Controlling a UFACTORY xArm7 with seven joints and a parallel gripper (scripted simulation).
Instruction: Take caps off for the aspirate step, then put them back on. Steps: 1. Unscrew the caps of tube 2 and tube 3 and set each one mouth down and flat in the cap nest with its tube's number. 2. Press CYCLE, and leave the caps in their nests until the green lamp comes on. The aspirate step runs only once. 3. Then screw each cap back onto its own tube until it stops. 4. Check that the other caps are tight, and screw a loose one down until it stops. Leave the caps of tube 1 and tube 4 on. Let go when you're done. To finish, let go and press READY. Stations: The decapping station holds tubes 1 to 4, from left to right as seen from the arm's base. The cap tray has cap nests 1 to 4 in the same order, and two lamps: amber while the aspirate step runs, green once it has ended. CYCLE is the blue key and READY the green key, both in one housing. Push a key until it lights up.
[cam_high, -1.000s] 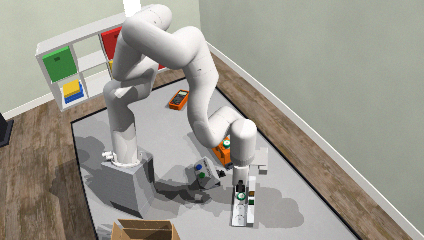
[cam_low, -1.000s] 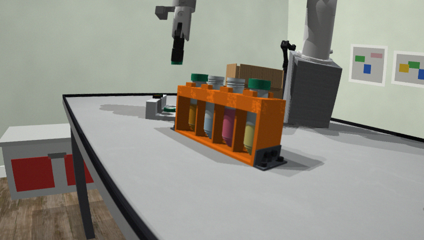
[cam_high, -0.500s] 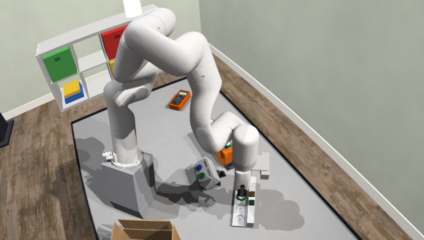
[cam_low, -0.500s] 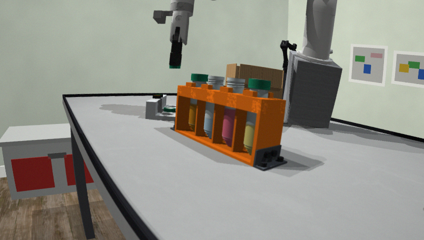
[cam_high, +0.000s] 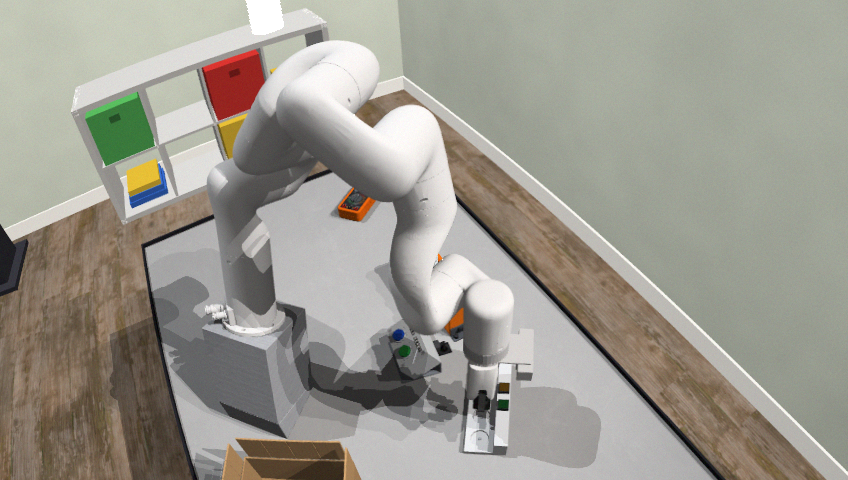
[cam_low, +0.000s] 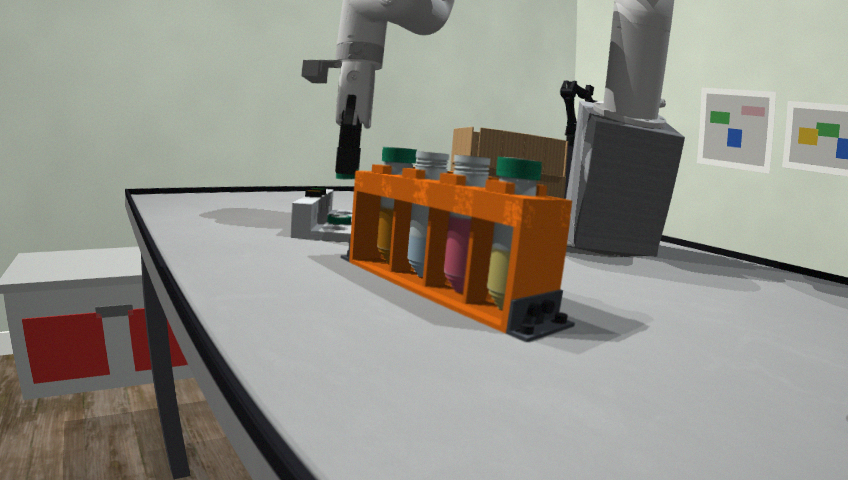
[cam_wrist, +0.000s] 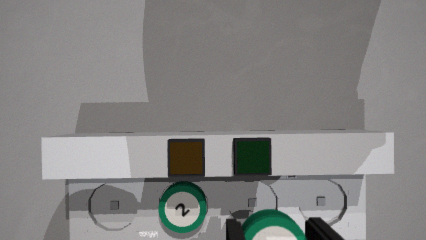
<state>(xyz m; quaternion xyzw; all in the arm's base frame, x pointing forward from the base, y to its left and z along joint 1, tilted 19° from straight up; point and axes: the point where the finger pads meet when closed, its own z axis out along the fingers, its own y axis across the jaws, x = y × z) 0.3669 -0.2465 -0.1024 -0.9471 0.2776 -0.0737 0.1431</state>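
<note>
Right now the cap 2 is 9 cm below my hand, 4 cm to the left of it and 3 cm ahead of it. Round my hand: key housing: 21 cm to the left, 6 cm behind, 5 cm below; then green ready key: 18 cm to the left, 8 cm behind, 3 cm below; then cap 3: 2 cm below.
</note>
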